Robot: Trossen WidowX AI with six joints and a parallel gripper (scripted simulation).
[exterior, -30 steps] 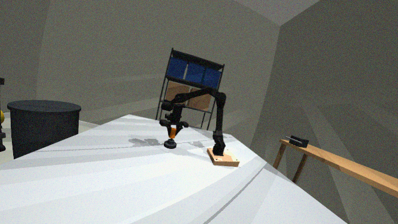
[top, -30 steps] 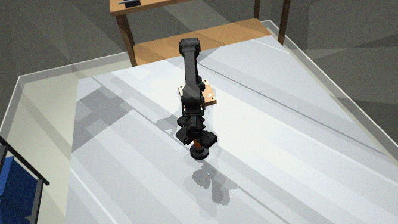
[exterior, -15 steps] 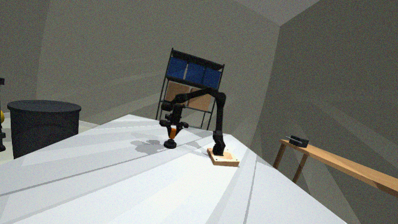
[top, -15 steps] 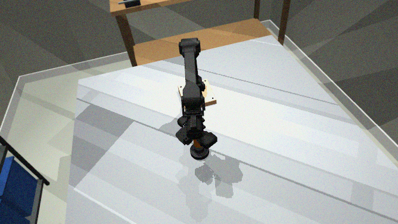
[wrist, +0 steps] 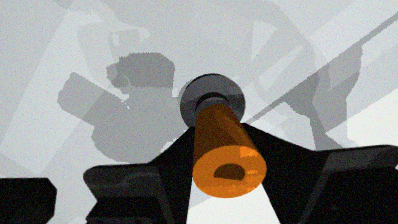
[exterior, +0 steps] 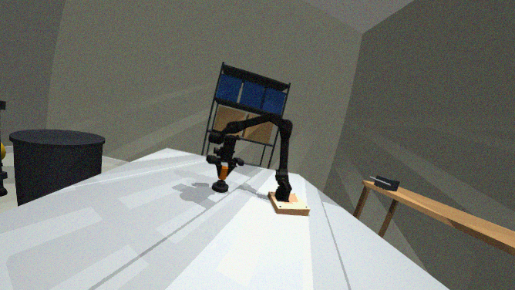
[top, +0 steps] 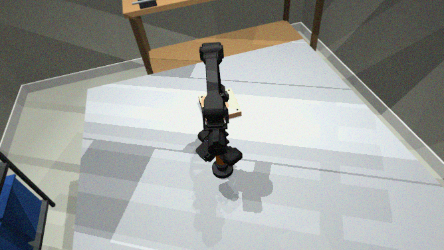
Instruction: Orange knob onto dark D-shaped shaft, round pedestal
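The orange knob lies 20 mm above my gripper tip. Also, from my gripper tip: dark round pedestal 40 mm below.
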